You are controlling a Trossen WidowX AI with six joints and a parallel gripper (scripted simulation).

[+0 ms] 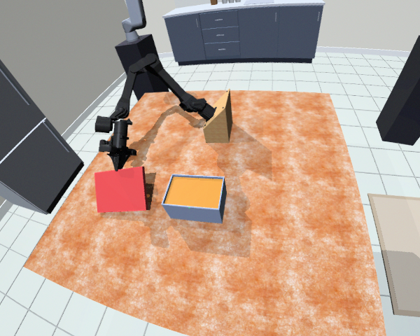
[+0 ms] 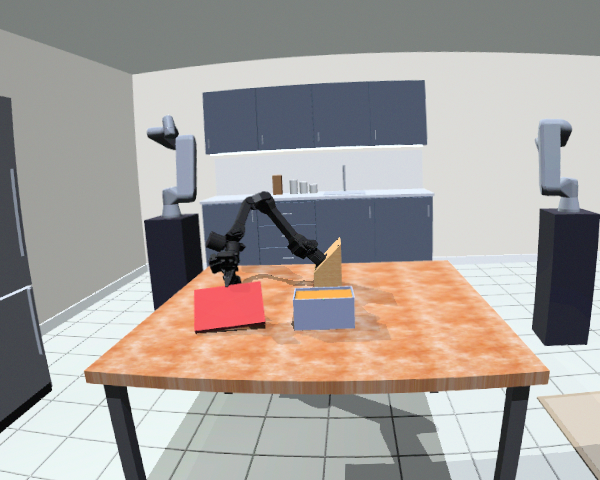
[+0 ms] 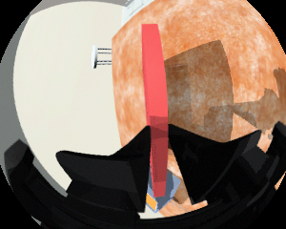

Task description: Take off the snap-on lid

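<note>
My gripper tip is 6 cm short of the red lid, 2 cm to the right of it and 5 cm above it. Also, from my gripper tip: storage box: 1 cm ahead, 35 cm to the left, 6 cm below.
</note>
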